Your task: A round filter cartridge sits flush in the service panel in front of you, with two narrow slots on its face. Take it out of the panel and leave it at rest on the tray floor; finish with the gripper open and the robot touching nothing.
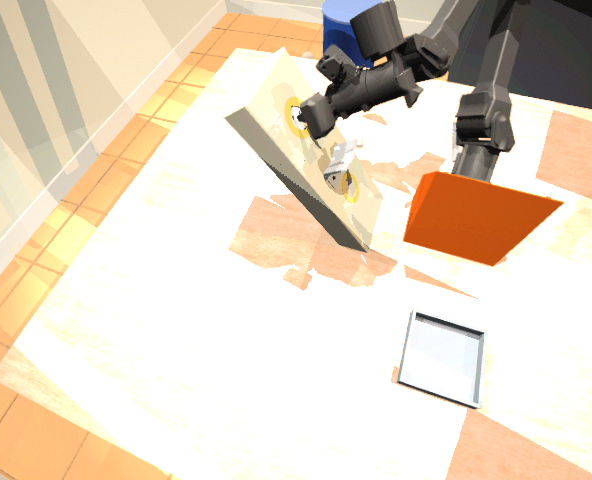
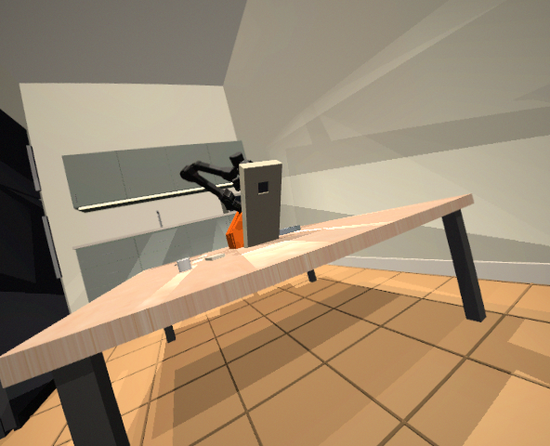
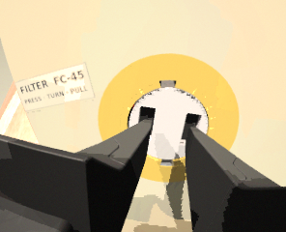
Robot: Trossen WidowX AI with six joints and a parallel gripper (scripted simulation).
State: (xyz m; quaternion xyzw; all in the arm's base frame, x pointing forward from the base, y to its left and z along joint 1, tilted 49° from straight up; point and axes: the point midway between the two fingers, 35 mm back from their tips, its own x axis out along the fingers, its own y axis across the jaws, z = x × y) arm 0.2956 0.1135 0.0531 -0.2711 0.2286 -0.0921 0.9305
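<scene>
Right now my gripper tip is 20 mm short of the round filter cartridge and 10 mm above it. From my gripper tip the other things lie so: grey tray: 420 mm behind, 230 mm to the left, 280 mm below.
</scene>
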